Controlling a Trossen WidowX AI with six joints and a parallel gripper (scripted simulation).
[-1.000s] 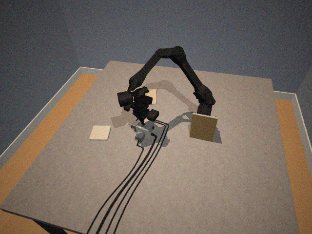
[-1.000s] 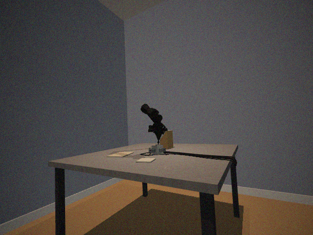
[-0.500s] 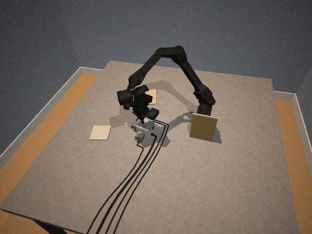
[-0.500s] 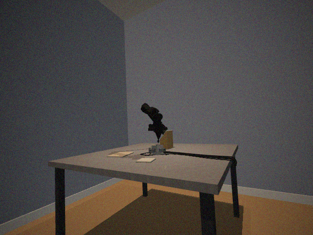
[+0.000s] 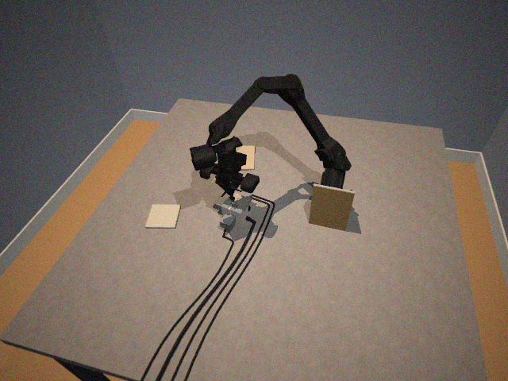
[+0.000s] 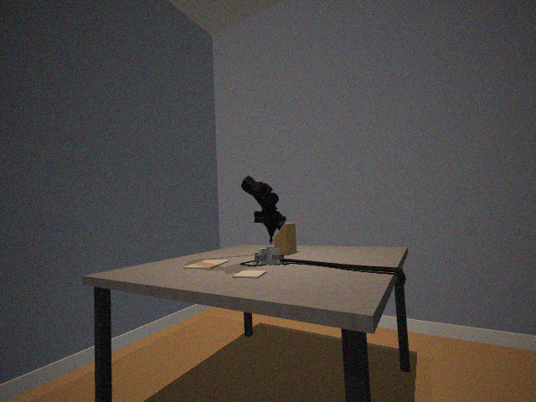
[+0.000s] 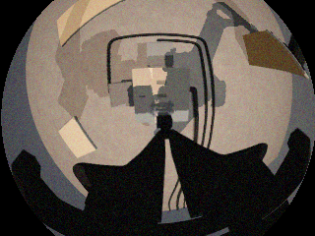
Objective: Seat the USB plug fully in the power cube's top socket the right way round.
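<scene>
My gripper tip is now 2 cm above the USB plug. Round my gripper tip: flat card: 25 cm ahead, 13 cm below, 8 cm to the left.
</scene>
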